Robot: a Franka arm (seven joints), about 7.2 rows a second.
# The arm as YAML. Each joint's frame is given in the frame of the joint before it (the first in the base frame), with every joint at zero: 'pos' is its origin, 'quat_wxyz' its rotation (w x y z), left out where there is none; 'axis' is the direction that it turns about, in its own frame. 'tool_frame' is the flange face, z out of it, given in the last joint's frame.
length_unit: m
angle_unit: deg
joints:
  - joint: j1
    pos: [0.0, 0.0, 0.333]
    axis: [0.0, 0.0, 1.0]
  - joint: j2
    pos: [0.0, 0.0, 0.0]
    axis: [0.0, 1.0, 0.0]
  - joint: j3
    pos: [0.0, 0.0, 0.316]
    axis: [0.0, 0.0, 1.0]
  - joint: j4
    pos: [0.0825, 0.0, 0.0]
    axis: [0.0, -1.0, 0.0]
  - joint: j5
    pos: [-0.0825, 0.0, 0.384]
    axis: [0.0, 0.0, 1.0]
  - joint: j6
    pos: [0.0, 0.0, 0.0]
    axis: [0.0, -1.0, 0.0]
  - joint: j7
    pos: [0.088, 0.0, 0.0]
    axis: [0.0, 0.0, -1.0]
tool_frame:
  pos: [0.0, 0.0, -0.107]
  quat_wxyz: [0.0, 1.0, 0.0, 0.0]
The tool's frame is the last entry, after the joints.
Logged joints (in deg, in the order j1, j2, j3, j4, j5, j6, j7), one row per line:
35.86 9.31 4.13 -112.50 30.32 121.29 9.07
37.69 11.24 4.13 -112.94 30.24 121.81 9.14
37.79 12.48 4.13 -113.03 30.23 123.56 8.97
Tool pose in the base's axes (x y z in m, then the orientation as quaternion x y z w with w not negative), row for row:
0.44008 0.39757 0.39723 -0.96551 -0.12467 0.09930 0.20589
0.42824 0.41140 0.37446 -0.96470 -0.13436 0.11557 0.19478
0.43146 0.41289 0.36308 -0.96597 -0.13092 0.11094 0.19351
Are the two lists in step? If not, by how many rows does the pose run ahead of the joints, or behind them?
They are in step.
